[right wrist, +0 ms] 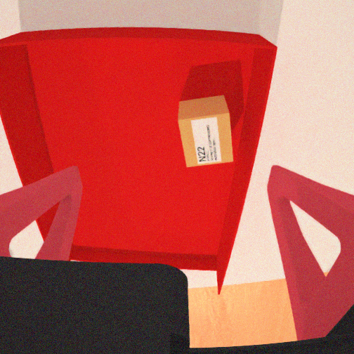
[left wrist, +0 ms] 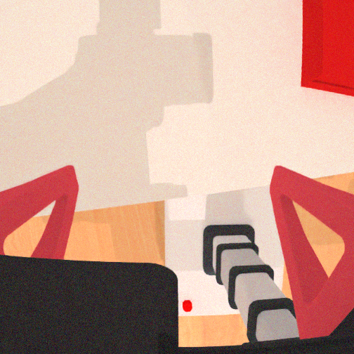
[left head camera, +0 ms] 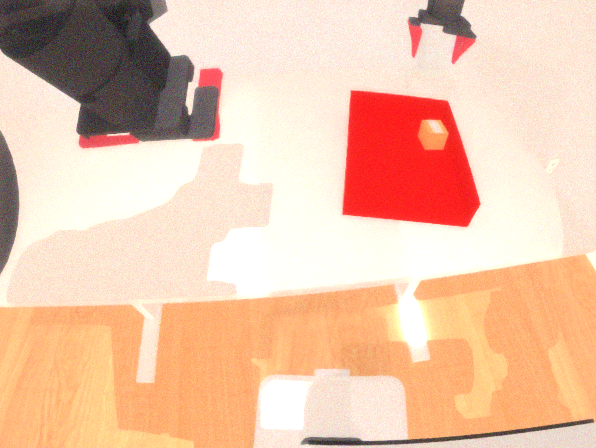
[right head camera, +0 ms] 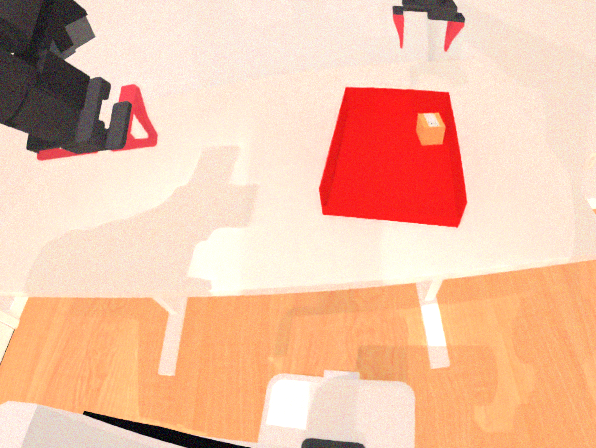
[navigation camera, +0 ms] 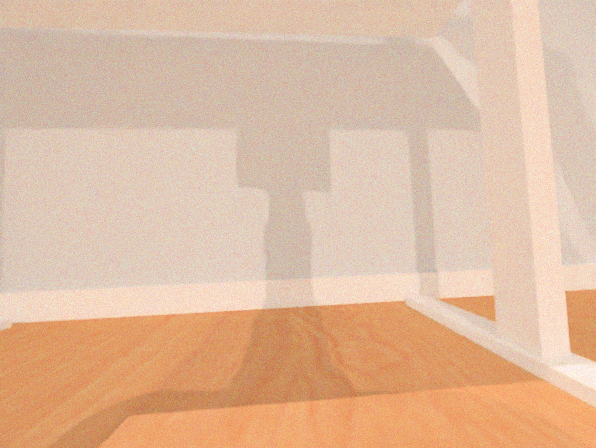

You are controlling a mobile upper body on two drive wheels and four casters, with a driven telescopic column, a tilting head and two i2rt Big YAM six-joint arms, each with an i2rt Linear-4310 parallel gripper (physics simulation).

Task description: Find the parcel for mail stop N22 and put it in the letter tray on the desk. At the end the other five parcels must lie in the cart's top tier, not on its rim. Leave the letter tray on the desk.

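Frame: origin at the left arm's base, x ahead, y left, z up, level; metres.
Where they show: left gripper, fingertip midpoint: (left head camera: 176, 134) (right head camera: 125, 144); right gripper, fingertip midpoint: (left head camera: 433, 59) (right head camera: 423, 48).
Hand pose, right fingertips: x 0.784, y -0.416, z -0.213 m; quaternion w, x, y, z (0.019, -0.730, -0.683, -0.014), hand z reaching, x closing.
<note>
Each offset is from my right fingertips to the top centre of the thing. Level surfaces: height alone.
A small orange-brown parcel {dy -0.022, dx -0.061, dz -0.142 m} (left head camera: 433, 136) (right head camera: 430, 131) (right wrist: 207, 140) lies inside the red letter tray {dy +0.066, dx -0.130, dz -0.125 m} (left head camera: 395, 170) (right head camera: 390, 175) (right wrist: 125, 150) near its right wall. Its white label reads N22 in the right wrist view. The tray stands on the white desk {dz -0.195 m} (left head camera: 310, 250) (right head camera: 310, 250), and its corner shows in the left wrist view (left wrist: 332, 45). My right gripper (left head camera: 434, 57) (right head camera: 424, 48) (right wrist: 174, 176) is open and empty, apart from the parcel, beyond the tray's far side in the head views. My left gripper (left wrist: 173, 176) is open and empty over the desk, left of the tray. The cart and the other five parcels do not show.
Desk legs (left head camera: 149, 345) (right head camera: 172, 345) (navigation camera: 520, 175) stand on the wooden floor {dz -1.145 m} (left head camera: 210, 350) (navigation camera: 200, 360). The robot's pale base (left head camera: 357, 410) (right head camera: 370, 410) is below the desk's front edge. A ringed grey column (left wrist: 240, 260) shows between the left fingers.
</note>
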